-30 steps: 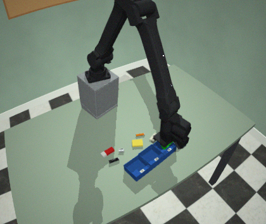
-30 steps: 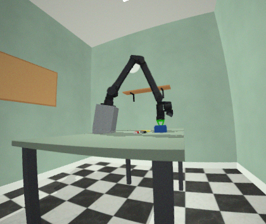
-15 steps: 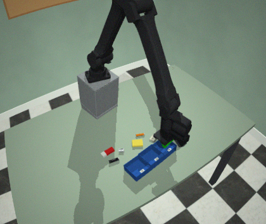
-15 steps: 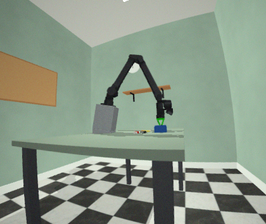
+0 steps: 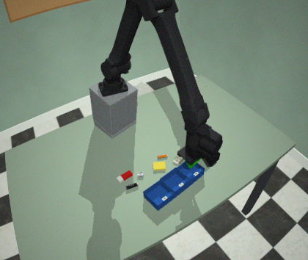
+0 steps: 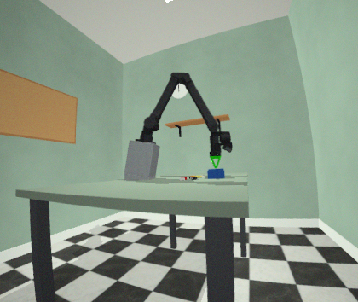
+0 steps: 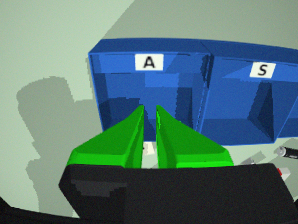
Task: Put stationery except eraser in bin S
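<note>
The yellow pad is 100 mm to the right of my hand, 90 mm behind it and 50 mm below it. Also, from my hand: orange pen-like item 140 mm behind, 60 mm to the right, 50 mm below; then blue bin row 80 mm to the right, 40 mm below, 20 mm ahead; then white domino 90 mm behind, 50 mm below.
</note>
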